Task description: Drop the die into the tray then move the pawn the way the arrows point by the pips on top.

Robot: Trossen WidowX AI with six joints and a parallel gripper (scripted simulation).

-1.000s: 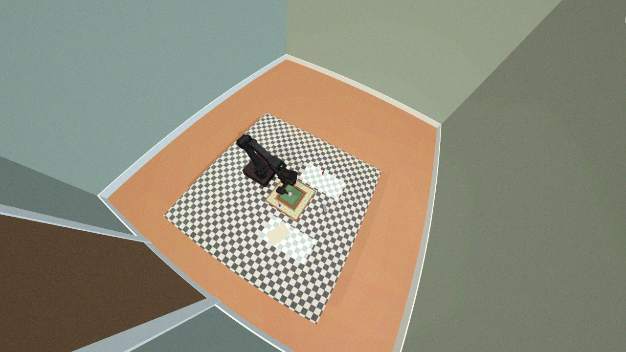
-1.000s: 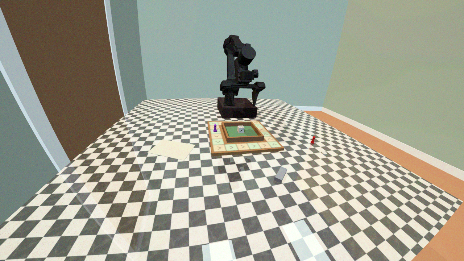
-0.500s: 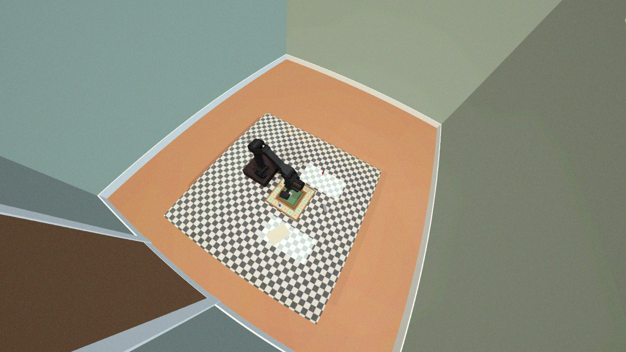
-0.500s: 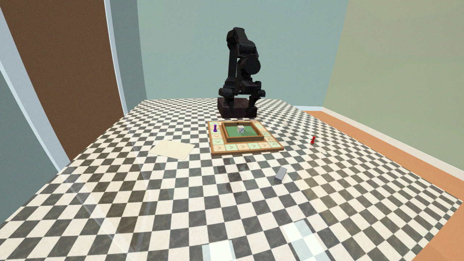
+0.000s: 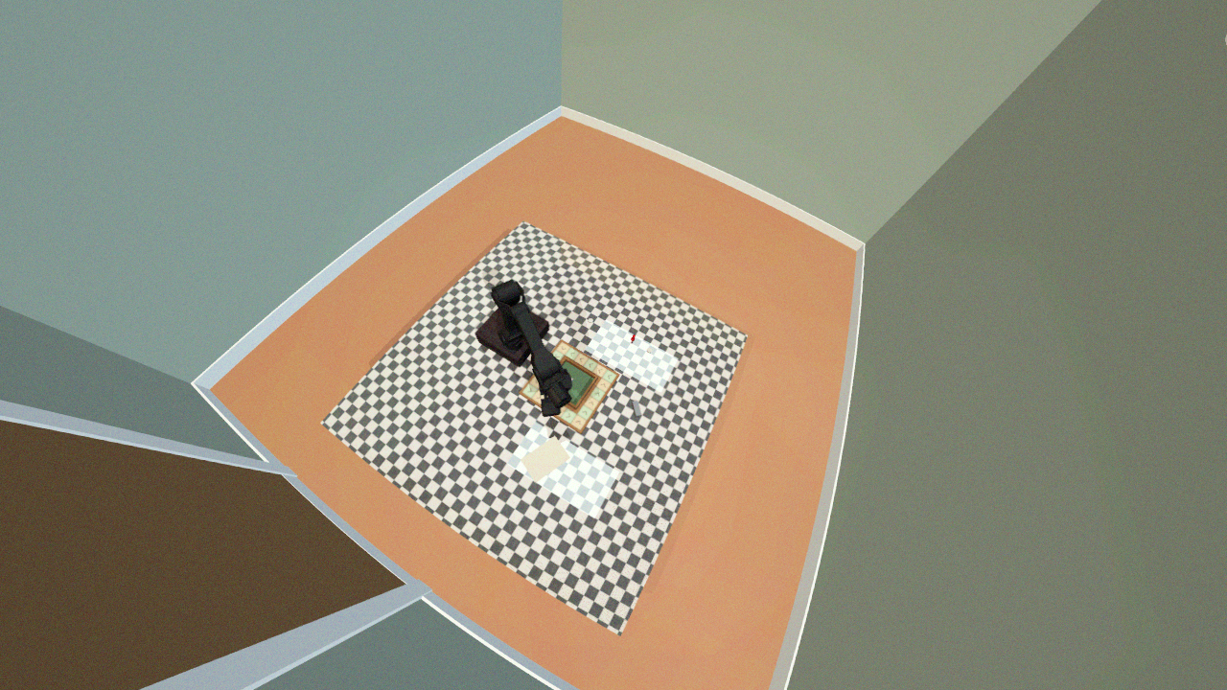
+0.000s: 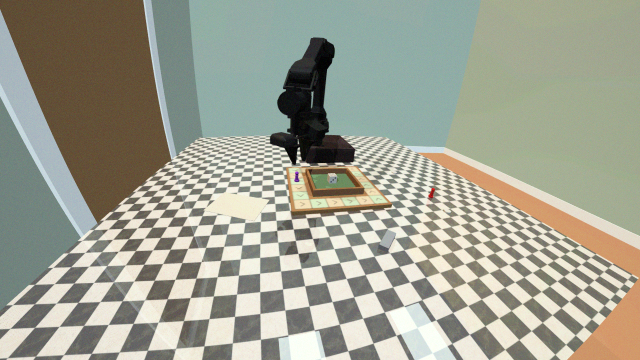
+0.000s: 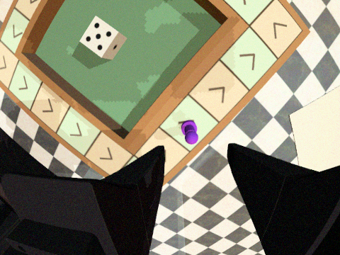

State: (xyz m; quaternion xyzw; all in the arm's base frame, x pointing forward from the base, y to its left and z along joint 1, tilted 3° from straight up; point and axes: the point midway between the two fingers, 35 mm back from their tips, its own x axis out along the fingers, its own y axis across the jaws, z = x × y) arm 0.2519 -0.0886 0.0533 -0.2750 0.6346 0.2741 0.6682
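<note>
Right now the purple pawn is 10 mm to the right of my gripper tip and 50 mm below it. From my gripper tip the other things lie so: green tray: 10 mm ahead, 110 mm to the left, 70 mm below; white die: 10 mm ahead, 110 mm to the left, 50 mm below; beige sheet: 110 mm ahead, 170 mm to the right, 80 mm below.
</note>
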